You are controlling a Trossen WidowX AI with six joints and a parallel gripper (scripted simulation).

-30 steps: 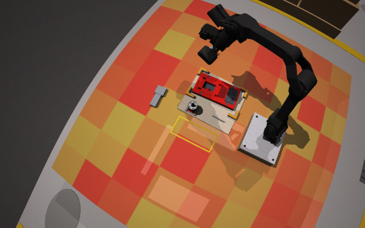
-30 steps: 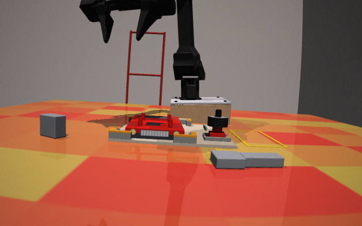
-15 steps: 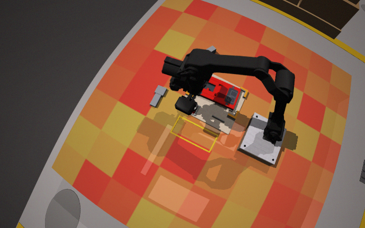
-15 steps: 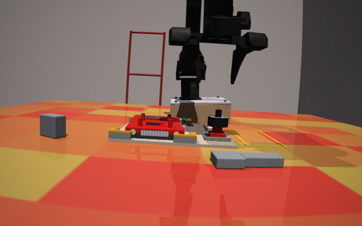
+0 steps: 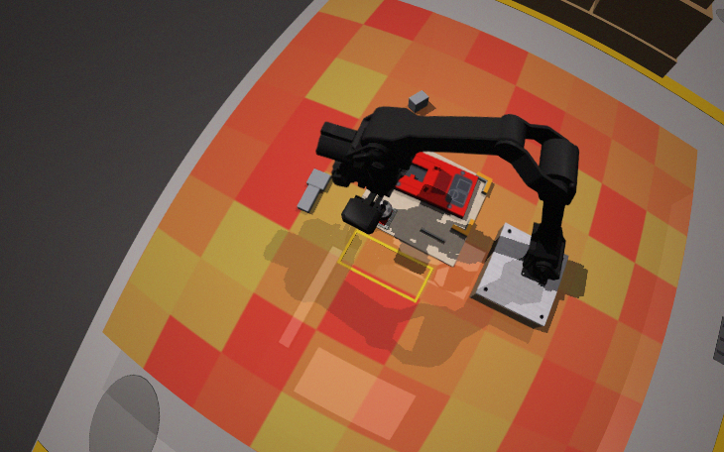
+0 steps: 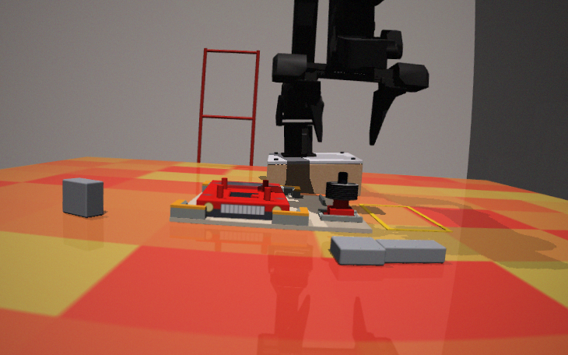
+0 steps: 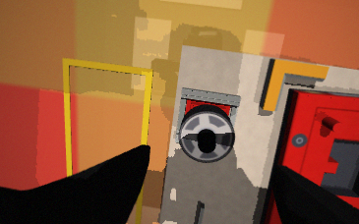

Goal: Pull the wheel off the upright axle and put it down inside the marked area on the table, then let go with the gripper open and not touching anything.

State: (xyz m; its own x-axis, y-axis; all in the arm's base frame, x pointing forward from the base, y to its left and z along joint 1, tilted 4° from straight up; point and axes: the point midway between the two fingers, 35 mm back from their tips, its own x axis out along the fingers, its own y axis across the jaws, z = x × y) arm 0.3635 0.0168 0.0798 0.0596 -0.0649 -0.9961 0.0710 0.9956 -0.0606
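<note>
Now: the wheel 6 cm below my gripper tip and 1 cm behind it. The rest, counted from my gripper tip: grey hub: 6 cm below, 1 cm behind.
</note>
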